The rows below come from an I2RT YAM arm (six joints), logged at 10 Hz.
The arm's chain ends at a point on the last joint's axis. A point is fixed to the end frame.
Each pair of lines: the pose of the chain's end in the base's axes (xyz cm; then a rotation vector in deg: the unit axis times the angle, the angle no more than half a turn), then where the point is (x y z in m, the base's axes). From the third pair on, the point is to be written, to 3 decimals.
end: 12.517, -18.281, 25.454, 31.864, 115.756, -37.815
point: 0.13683 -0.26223 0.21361
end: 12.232, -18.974, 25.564, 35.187, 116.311, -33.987
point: 0.13375 -0.26633 0.20956
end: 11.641, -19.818, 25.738, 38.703, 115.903, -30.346
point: 0.128 -0.272 0.207
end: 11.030, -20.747, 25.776, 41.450, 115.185, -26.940
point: 0.123 -0.279 0.204
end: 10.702, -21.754, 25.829, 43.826, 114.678, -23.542
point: 0.120 -0.286 0.201
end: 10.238, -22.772, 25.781, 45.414, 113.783, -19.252
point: 0.119 -0.293 0.198
